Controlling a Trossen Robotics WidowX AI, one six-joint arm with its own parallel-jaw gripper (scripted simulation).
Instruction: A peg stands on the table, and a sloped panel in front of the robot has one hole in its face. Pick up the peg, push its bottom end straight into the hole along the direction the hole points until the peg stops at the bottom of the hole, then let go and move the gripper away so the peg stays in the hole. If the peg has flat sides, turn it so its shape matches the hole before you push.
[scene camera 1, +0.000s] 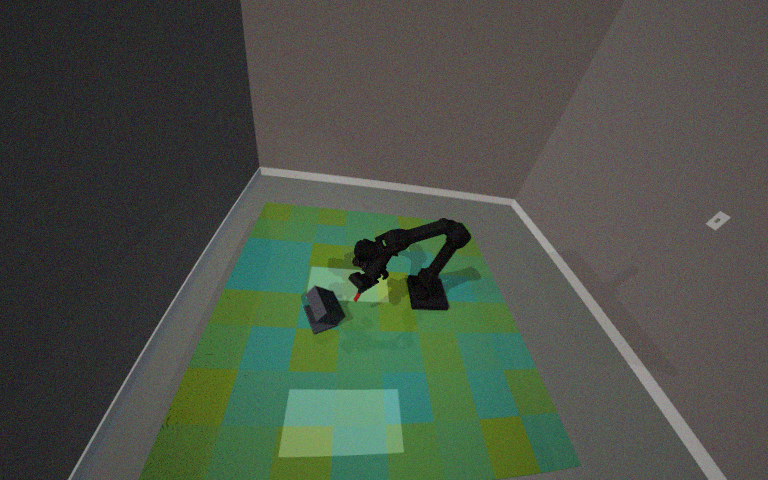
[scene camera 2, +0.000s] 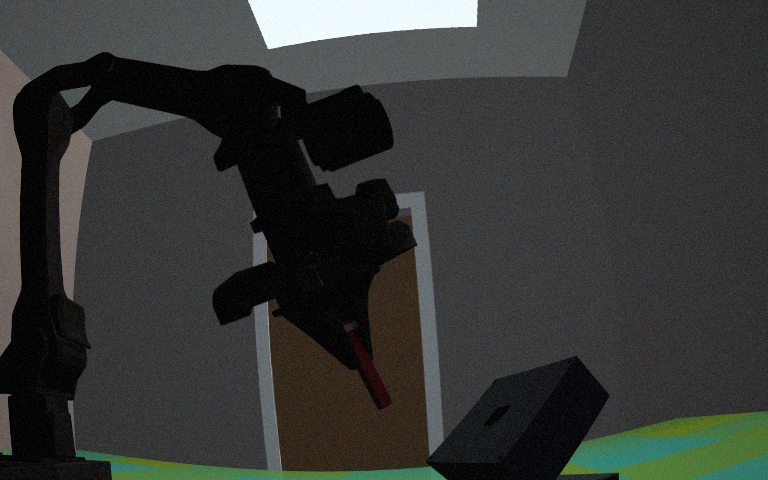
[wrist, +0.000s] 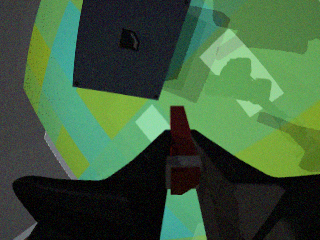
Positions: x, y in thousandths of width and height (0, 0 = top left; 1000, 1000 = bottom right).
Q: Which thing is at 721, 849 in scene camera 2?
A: A dark sloped panel.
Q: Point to the gripper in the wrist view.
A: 561, 569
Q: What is the gripper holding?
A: A red peg.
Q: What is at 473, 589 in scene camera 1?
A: The gripper.
